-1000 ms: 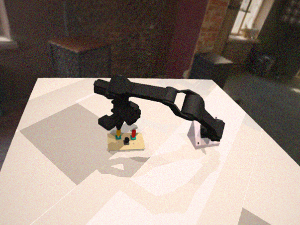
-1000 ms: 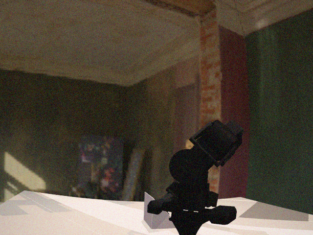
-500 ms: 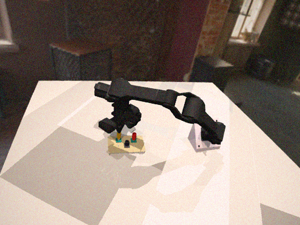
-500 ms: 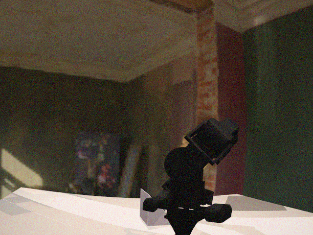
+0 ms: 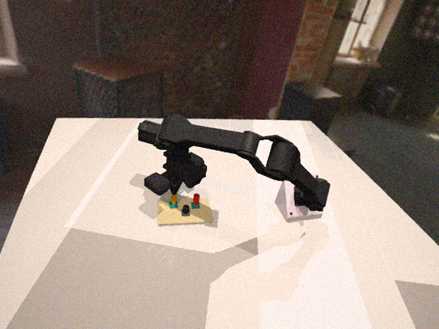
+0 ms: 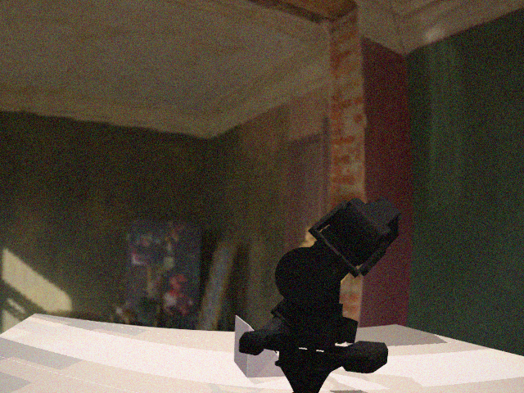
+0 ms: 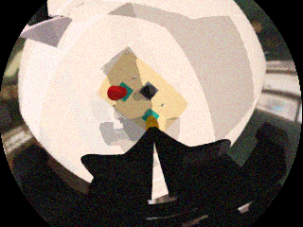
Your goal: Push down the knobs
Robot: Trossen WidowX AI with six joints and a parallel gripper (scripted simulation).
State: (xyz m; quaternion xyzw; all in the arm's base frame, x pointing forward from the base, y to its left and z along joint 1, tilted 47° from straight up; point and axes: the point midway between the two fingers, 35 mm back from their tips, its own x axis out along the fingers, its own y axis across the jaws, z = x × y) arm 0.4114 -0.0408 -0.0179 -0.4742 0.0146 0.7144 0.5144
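The orange knob lies 20 mm below my gripper tip. Round my gripper tip: red knob 70 mm behind, 10 mm to the left, 20 mm below.
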